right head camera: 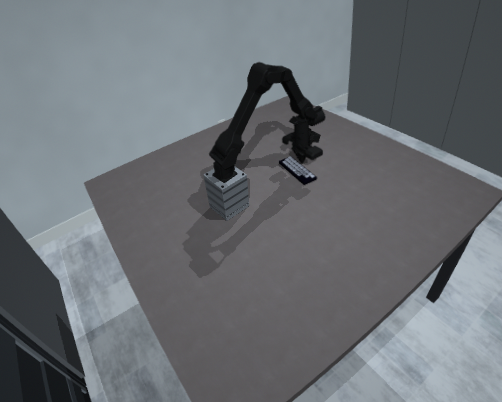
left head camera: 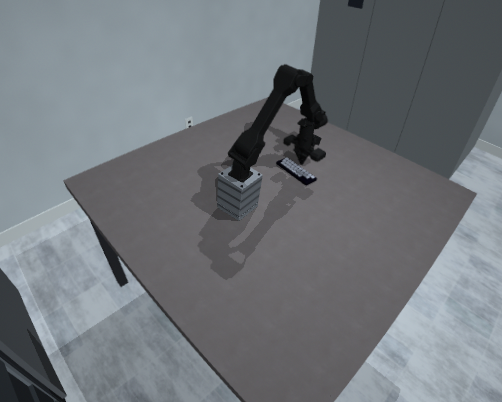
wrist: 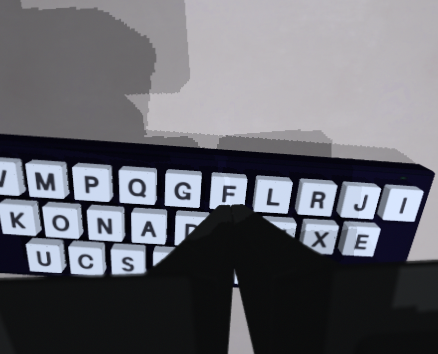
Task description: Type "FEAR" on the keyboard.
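Pixels of known places: gripper, fingertip midpoint: (right head camera: 302, 162) (left head camera: 301, 164) (wrist: 230, 217); arm's base, link origin: (right head camera: 224, 174) (left head camera: 240, 174).
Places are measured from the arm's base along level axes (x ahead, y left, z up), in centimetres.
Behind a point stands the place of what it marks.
A dark keyboard (left head camera: 308, 180) {x 30.0, y -13.4, z -14.8 cm} (right head camera: 306, 180) {x 29.4, y -13.5, z -14.8 cm} (wrist: 200, 156) {x 36.7, y -6.1, z -14.8 cm} with white letter keys lies on the table under my gripper (left head camera: 301, 162) {x 35.1, y -6.9, z -12.1 cm} (right head camera: 301, 160) {x 35.1, y -6.9, z -12.1 cm} (wrist: 230, 217) {x 35.1, y -6.9, z -12.1 cm}. The gripper is shut with nothing between its fingers and points down. In the wrist view its tips overlap the lower edge of the F key (wrist: 228, 189) {x 35.2, y -6.9, z -14.3 cm}; whether they touch it I cannot tell. The A key (wrist: 148, 228) {x 34.3, y -3.3, z -14.3 cm} is in the middle row, left of the fingers. The R key (wrist: 317, 199) {x 33.9, y -10.4, z -14.3 cm} is in the top row to the right, and the E key (wrist: 361, 241) {x 31.5, y -12.0, z -14.3 cm} is at the right end of the middle row. The fingers hide several middle and bottom row keys.
The arm's grey block base (left head camera: 239, 198) {x -5.8, y -3.9, z -5.1 cm} (right head camera: 227, 199) {x -4.3, y -4.6, z -6.2 cm} stands on the brown table (left head camera: 320, 280) {x -11.7, y -39.5, z -16.0 cm} (right head camera: 300, 280) {x -9.5, y -40.3, z -16.1 cm}, beside the keyboard. A wall is behind the table, and tall grey cabinets (left head camera: 390, 75) (right head camera: 420, 60) stand beyond its far right side.
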